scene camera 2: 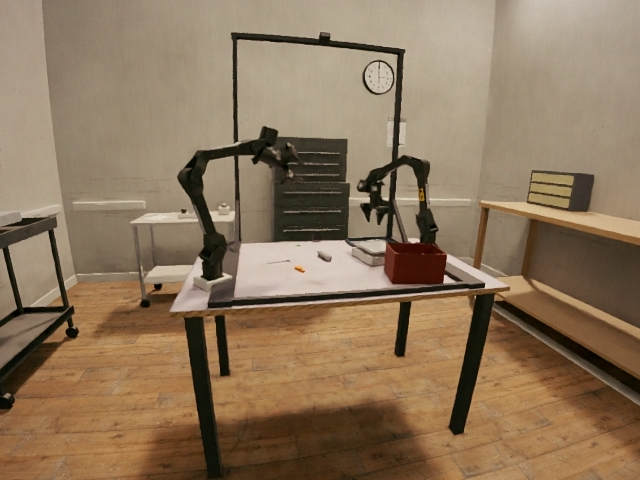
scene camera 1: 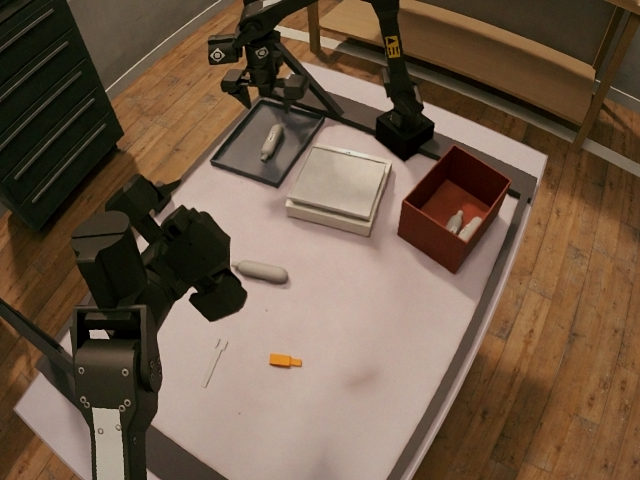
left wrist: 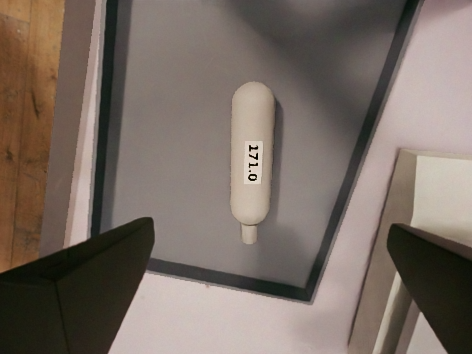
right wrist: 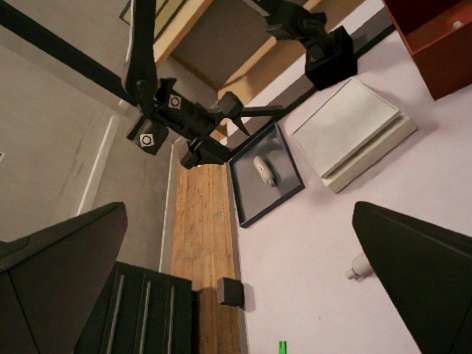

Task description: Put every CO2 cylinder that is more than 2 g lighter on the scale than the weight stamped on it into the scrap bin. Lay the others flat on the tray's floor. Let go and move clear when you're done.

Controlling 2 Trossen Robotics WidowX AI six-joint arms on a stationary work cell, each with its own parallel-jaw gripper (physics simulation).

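Seen in the pictures: left gripper, fingertip midpoint: (scene camera 2: 373, 223) (scene camera 1: 268, 110) (left wrist: 270, 231) (right wrist: 236, 149); right gripper, fingertip midpoint: (scene camera 2: 303, 172) (scene camera 1: 202, 209) (right wrist: 241, 212); left arm's base, link origin: (scene camera 1: 406, 120) (right wrist: 323, 49); right arm's base, link origin: (scene camera 2: 212, 276).
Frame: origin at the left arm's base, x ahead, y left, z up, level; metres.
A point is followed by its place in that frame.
Note:
A pale cylinder (scene camera 1: 271, 142) {x 0.264, y -0.178, z -0.040 m} (left wrist: 252, 125) {x 0.233, y -0.209, z -0.039 m} (right wrist: 263, 170) {x 0.267, y -0.180, z -0.039 m} stamped 171.0 lies flat on the floor of the grey tray (scene camera 1: 245, 175) {x 0.359, y -0.154, z -0.065 m} (left wrist: 225, 281) {x 0.351, y -0.145, z -0.057 m}. My left gripper (scene camera 1: 266, 105) {x 0.252, y -0.189, z 0.051 m} (scene camera 2: 374, 220) {x 0.252, y -0.189, z 0.051 m} (left wrist: 270, 231) {x 0.252, y -0.189, z 0.051 m} is open and empty above it. Another cylinder (scene camera 1: 261, 271) {x 0.477, y 0.086, z -0.044 m} (scene camera 2: 324, 255) {x 0.469, y 0.104, z -0.049 m} (right wrist: 361, 265) {x 0.496, y 0.057, z -0.043 m} lies on the table; its stamp does not show. Two cylinders (scene camera 1: 454, 223) {x 0.110, y 0.258, z -0.037 m} (scene camera 1: 469, 228) {x 0.093, y 0.288, z -0.038 m} lie in the red scrap bin (scene camera 1: 431, 240) {x 0.192, y 0.262, z -0.013 m} (scene camera 2: 416, 266) {x 0.095, y 0.316, z -0.001 m}. The scale (scene camera 1: 338, 180) {x 0.237, y 0.033, z -0.010 m} (right wrist: 350, 130) {x 0.259, y 0.058, z -0.010 m} has a bare plate; no reading is legible. My right gripper (scene camera 2: 298, 170) {x 0.556, y 0.169, z 0.322 m} (right wrist: 241, 212) {x 0.556, y 0.169, z 0.322 m} is open and empty, high above the table.
An orange piece (scene camera 1: 280, 360) {x 0.556, y 0.250, z -0.063 m} (scene camera 2: 299, 269) {x 0.550, y 0.262, z -0.066 m} and a thin pale fork-like tool (scene camera 1: 213, 364) {x 0.663, y 0.177, z -0.069 m} lie on the table. A small green piece (right wrist: 282, 347) {x 0.634, y -0.095, z -0.067 m} and a dark block (right wrist: 230, 292) {x 0.557, y -0.217, z -0.032 m} show in the right wrist view. The scale stands between the tray and the bin.

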